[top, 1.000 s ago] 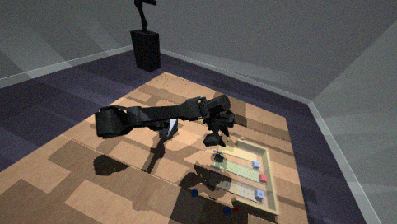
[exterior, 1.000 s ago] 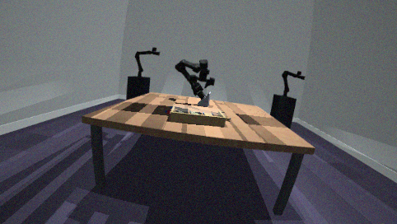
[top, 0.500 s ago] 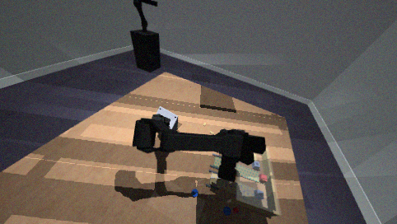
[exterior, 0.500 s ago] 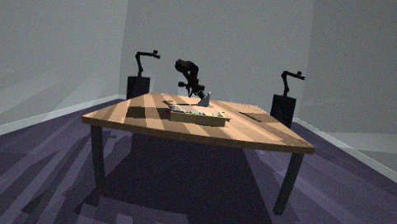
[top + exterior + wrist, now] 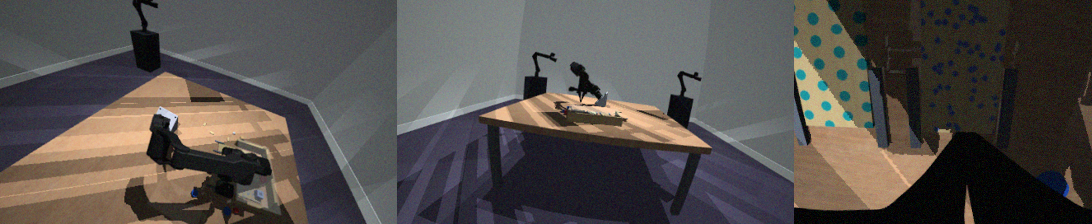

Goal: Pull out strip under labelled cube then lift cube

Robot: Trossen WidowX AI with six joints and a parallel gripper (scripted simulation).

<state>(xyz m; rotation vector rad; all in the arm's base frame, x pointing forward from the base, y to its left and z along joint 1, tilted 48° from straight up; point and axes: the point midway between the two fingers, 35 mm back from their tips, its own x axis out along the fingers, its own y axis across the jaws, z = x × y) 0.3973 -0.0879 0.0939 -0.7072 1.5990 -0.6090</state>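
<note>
Right now my gripper tip is 90 mm short of the dotted strip, 70 mm above it and 10 mm to the right of it. Round my gripper tip: red disc (110 mm ahead, 80 mm to the right, 60 mm below).
</note>
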